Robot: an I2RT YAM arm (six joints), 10 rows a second.
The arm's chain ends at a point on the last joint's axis. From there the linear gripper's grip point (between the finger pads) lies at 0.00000 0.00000 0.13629 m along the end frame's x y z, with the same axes.
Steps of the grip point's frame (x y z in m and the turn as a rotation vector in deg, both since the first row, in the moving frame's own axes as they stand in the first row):
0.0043 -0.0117 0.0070 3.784 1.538 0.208
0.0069 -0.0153 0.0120 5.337 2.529 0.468
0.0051 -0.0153 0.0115 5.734 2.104 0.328
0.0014 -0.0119 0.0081 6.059 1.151 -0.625
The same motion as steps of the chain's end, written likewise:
0.0006 -0.0027 0.0073 3.784 1.538 0.208
0.0008 -0.0027 0.0127 5.337 2.529 0.468
0.0001 -0.0017 0.0123 5.734 2.104 0.328
-0.0013 0.0025 0.0089 6.059 1.151 -0.625

